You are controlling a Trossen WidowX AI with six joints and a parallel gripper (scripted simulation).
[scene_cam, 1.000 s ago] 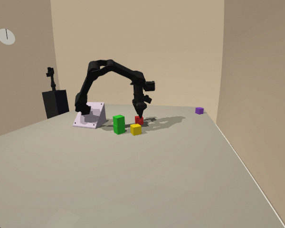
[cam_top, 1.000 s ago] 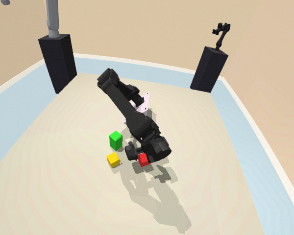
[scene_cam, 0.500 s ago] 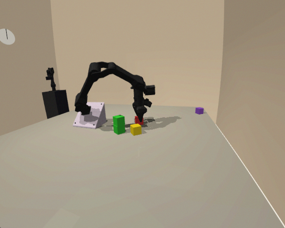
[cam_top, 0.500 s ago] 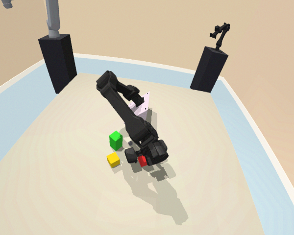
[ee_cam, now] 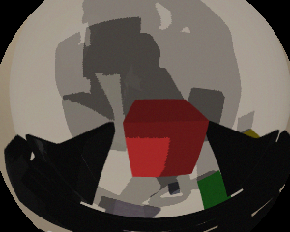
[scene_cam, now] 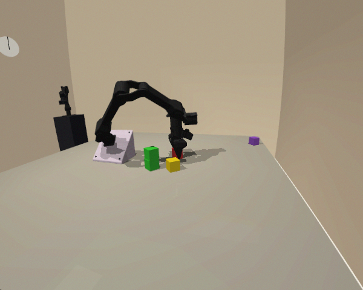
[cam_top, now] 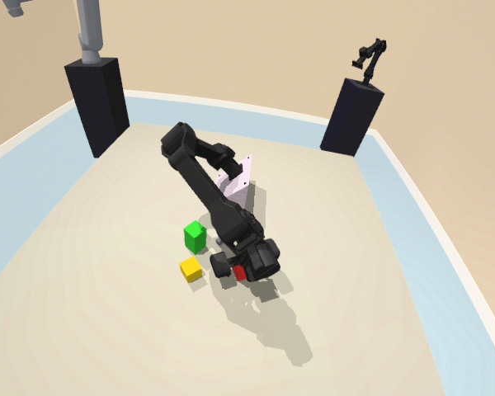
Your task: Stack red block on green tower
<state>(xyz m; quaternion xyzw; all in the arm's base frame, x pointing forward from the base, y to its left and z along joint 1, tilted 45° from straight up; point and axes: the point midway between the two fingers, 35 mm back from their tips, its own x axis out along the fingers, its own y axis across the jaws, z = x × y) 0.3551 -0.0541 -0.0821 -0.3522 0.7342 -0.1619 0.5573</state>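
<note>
Now: gripper tip 15 cm to the left of the yellow block, 1 cm below it and 1 cm short of it. Also, from my gripper tip: red block (1 cm above); purple block (46 cm ahead, 27 cm to the left, 1 cm above).
</note>
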